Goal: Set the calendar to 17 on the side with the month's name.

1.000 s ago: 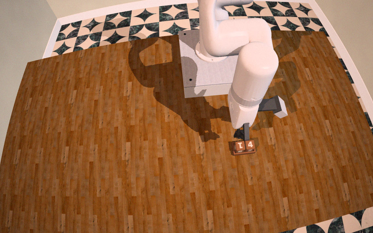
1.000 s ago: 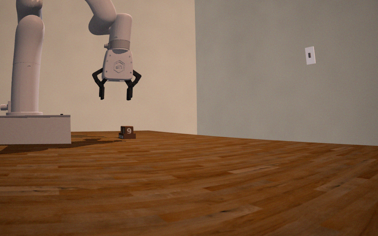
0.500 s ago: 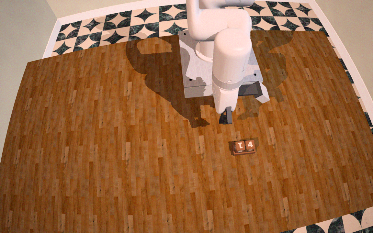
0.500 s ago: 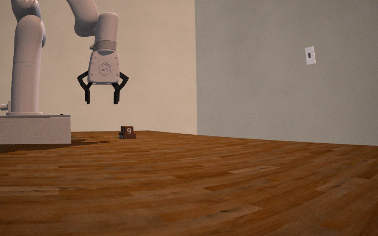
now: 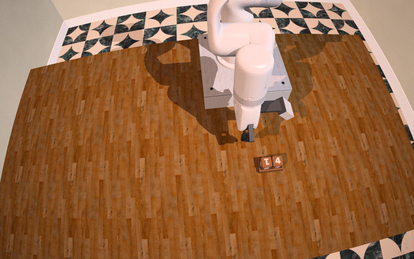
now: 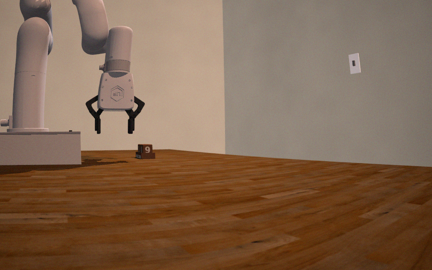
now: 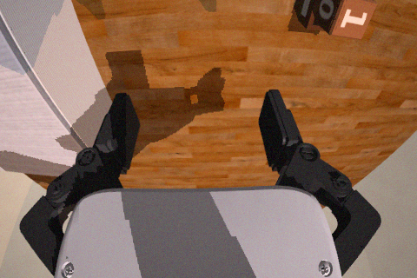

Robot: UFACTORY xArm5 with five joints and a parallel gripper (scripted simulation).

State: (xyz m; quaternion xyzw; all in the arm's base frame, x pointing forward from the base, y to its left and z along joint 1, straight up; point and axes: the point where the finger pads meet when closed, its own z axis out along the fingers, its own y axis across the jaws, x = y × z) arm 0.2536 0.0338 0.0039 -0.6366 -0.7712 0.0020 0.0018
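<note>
Now: the brown tray 90 mm ahead of my hand, 90 mm to the left of it and 70 mm below it.
</note>
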